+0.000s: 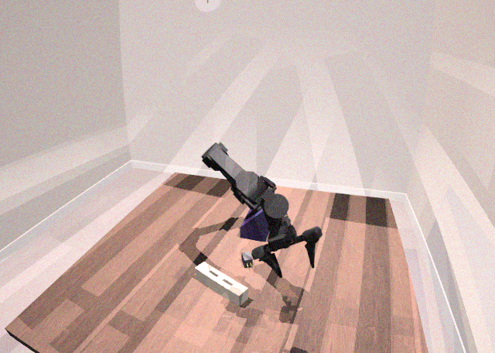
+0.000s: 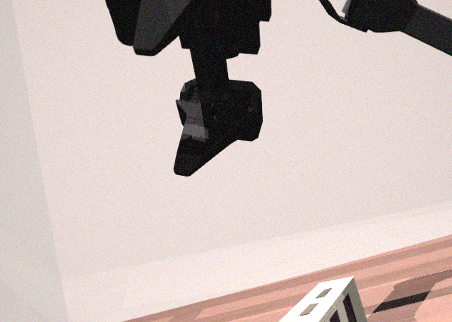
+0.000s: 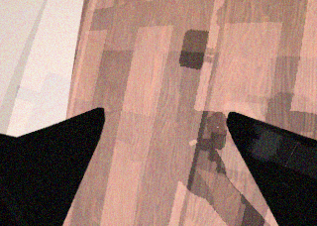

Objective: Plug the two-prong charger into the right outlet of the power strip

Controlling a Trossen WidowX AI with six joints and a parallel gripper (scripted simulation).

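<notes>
Now: the dark charger 210 mm behind my gripper tip, 200 mm to the right of it and 190 mm below it.
</notes>
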